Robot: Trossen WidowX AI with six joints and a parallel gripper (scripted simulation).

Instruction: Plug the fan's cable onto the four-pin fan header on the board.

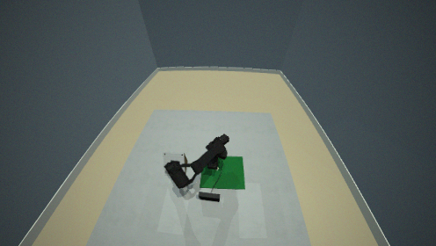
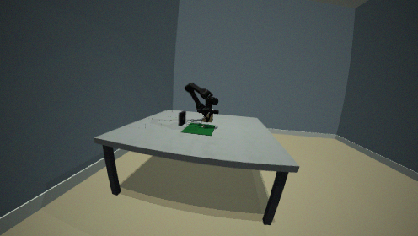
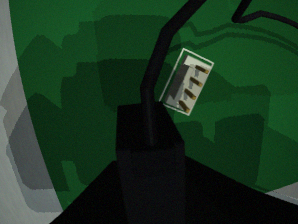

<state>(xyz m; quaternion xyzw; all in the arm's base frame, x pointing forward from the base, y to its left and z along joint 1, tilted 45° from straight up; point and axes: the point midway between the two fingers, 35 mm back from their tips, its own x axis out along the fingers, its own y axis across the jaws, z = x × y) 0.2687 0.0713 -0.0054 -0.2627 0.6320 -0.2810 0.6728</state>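
Now: the pale header 20 mm ahead of my gripper tip, 30 mm to the right of it and 60 mm below it. Round my gripper tip: black plug (10 mm ahead, 10 mm above); then black fan (10 mm behind, 230 mm to the right, 10 mm below); then green board (60 mm ahead, 50 mm to the right, 80 mm below).
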